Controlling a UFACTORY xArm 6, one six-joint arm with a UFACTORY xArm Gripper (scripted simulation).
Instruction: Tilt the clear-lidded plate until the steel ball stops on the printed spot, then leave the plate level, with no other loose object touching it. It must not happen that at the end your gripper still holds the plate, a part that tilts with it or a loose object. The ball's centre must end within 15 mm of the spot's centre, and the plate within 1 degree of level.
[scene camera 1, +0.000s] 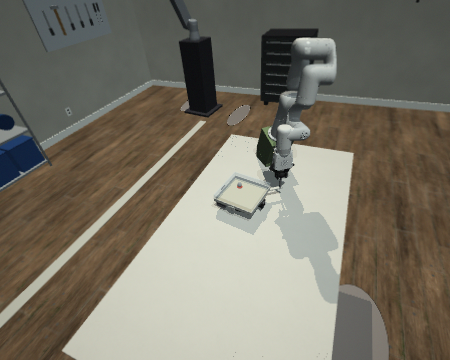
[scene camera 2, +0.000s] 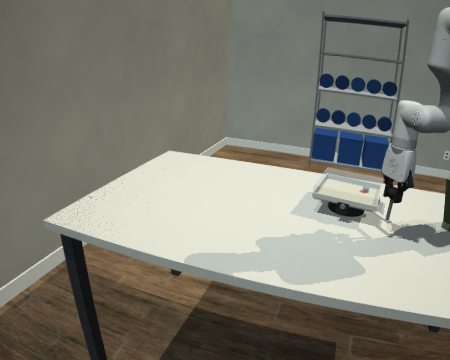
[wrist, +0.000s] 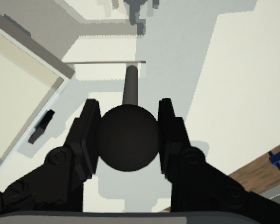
In view: my gripper (scene camera 2: 391, 199) and a clear-lidded plate (scene camera 2: 360, 191).
My gripper also shows in the wrist view (wrist: 129, 115). The clear-lidded plate is seen too in scene camera 1 (scene camera 1: 244, 193).
